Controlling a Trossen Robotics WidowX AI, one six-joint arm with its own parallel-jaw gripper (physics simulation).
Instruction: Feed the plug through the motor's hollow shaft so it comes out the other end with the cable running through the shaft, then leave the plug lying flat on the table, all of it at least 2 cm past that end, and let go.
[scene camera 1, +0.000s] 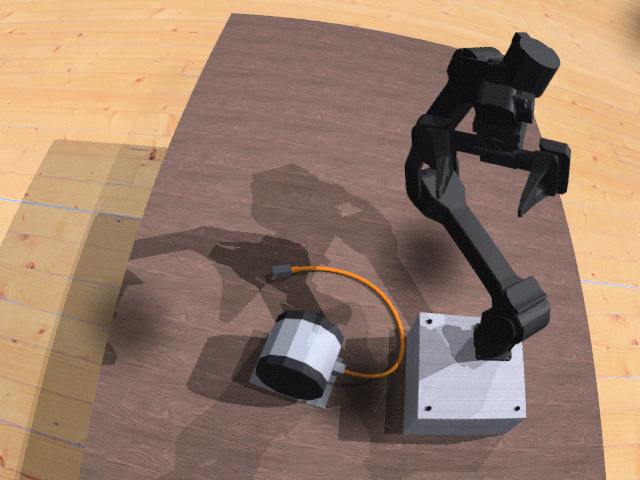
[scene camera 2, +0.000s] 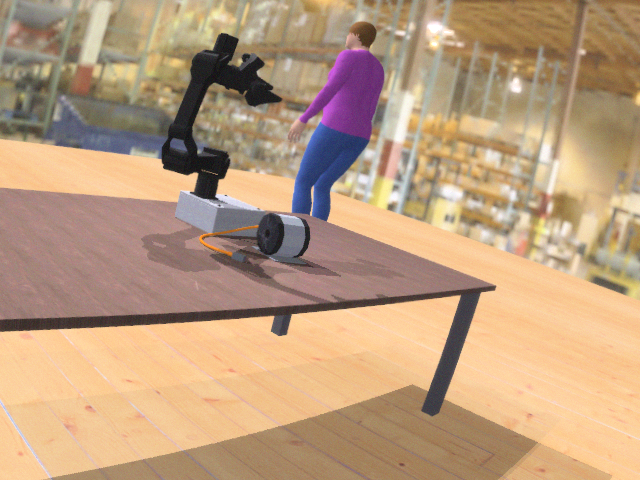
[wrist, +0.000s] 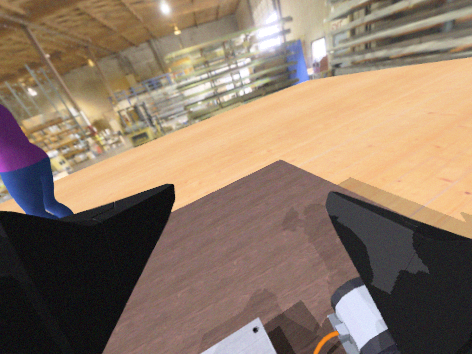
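Note:
The motor, a pale cylinder with dark end caps, lies on its side on a small plate. In scene camera 2 a small dark mark shows at the centre of one end cap; the bore cannot be made out clearly. The orange cable leaves a block on the motor's side and curves round outside it. The grey plug is at its free end, on the table near that cap, outside the shaft. My gripper is wide open and empty, high above the table and away from the plug.
The arm's pale base box stands beside the cable loop. The dark table carries shadows of the arm. A person in purple and blue stands beyond the table.

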